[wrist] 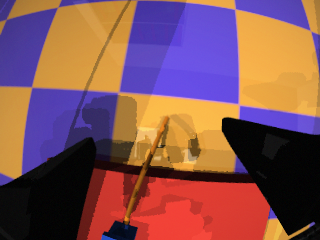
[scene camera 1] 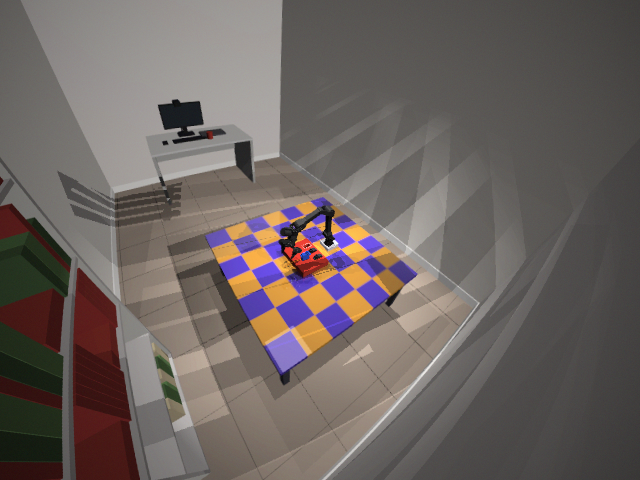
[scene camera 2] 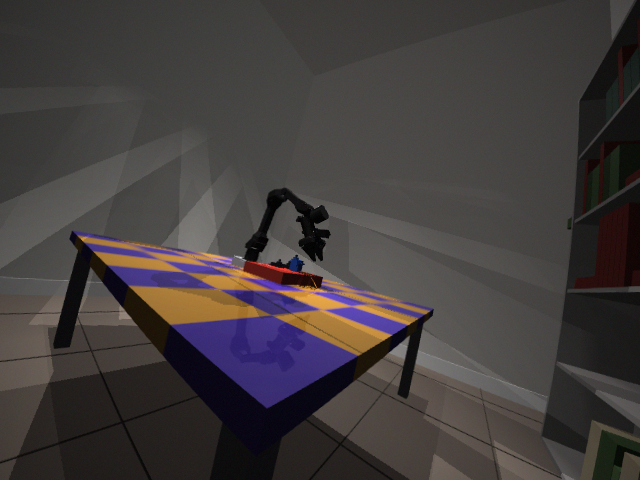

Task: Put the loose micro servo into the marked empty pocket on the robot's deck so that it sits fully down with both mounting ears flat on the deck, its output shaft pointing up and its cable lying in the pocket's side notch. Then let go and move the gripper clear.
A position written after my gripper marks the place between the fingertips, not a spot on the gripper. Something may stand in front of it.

My gripper [scene camera 2: 318, 261] is open, with nothing in its grasp. I also see a red robot deck [wrist: 166, 197].
My gripper is seen too in the wrist view [wrist: 159, 133].
